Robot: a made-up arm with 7 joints.
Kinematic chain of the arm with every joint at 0, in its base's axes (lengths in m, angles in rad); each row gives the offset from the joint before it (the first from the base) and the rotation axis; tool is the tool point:
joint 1: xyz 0 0 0.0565 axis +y
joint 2: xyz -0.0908 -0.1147 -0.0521 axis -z
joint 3: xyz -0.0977 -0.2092 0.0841 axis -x
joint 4: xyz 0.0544 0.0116 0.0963 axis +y
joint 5: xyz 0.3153 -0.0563 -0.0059 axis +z
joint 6: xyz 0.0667 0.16 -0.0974 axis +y
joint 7: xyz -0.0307 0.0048 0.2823 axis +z
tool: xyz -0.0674 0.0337 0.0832
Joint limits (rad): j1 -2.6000..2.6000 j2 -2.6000..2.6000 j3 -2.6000..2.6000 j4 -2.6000..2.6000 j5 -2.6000..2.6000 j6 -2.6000..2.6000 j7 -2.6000..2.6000
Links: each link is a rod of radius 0.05 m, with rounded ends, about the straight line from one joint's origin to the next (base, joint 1, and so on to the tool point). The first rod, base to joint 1, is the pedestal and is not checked.
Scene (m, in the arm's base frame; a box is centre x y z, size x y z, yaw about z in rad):
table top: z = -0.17
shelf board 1: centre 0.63 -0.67 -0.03 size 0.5 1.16 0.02 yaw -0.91
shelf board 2: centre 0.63 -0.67 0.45 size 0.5 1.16 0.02 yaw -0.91
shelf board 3: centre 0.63 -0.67 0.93 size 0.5 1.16 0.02 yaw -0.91
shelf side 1: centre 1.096 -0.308 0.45 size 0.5 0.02 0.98 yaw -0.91
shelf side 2: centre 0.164 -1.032 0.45 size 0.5 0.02 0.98 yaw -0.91
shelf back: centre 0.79 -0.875 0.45 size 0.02 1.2 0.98 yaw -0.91
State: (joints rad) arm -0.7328 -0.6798 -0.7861 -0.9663 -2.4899 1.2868 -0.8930
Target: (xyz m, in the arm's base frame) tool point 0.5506 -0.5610 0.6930
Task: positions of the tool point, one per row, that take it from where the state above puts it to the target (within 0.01 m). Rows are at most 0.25 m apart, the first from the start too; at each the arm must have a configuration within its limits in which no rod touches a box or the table.
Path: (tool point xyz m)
1: 0.4309 -0.5421 0.2667
2: 0.4729 -0.4115 0.3031
3: 0.4906 -0.2970 0.3135
4: 0.4908 -0.2055 0.3151
5: 0.4791 -0.1342 0.3219
6: 0.5159 -0.1177 0.3360
7: 0.5380 -0.1199 0.3910
8: 0.5411 -0.1637 0.4790
9: 0.5172 -0.2659 0.5770
10: 0.4576 -0.4288 0.6509
11: 0.3569 -0.6348 0.6641
12: 0.4600 -0.6008 0.6826
13: 0.5506 -0.5610 0.6930

